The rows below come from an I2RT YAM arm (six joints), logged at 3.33 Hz.
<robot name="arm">
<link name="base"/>
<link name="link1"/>
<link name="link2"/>
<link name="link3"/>
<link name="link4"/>
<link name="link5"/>
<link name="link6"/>
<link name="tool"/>
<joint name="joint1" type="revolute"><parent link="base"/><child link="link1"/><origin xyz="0 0 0.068" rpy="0 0 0"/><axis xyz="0 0 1"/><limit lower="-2.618" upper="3.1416"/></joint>
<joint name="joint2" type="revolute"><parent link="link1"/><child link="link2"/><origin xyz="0.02 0.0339 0.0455" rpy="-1.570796 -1.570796 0"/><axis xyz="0 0 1"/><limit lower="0" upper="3.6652"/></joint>
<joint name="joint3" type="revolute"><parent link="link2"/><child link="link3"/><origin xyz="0 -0.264 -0.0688" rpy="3.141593 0 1.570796"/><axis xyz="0 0 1"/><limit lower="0" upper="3.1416"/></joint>
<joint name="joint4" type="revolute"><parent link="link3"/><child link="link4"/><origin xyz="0.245 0.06 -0.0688" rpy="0 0 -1.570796"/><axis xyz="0 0 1"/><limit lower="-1.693" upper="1.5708"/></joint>
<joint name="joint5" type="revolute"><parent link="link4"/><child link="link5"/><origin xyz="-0.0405 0.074 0.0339" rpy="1.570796 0 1.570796"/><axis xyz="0 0 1"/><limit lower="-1.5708" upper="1.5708"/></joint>
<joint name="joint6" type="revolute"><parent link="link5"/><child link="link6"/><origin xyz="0.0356 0 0.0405" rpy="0 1.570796 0"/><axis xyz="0 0 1"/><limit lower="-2.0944" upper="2.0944"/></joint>
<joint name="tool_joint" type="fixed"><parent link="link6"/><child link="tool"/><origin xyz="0 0 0" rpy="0 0 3.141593"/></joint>
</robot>
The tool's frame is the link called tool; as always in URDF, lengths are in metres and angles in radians.
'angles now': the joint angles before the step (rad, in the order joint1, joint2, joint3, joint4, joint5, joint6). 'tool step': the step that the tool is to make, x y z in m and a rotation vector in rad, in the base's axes. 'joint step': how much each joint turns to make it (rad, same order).
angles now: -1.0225, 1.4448, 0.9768, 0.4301, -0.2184, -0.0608
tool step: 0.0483, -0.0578, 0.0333, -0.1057, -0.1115, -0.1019
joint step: 0.0387, 0.2716, 0.3410, 0.0847, 0.1417, 0.0320
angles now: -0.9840, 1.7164, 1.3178, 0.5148, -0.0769, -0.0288
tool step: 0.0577, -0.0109, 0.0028, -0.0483, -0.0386, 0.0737
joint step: 0.0931, 0.1684, 0.1933, 0.0368, 0.0196, -0.0003
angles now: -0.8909, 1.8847, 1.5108, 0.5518, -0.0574, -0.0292
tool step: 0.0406, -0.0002, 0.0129, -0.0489, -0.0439, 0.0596
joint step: 0.0652, 0.1084, 0.1727, 0.0013, 0.0057, 0.0001
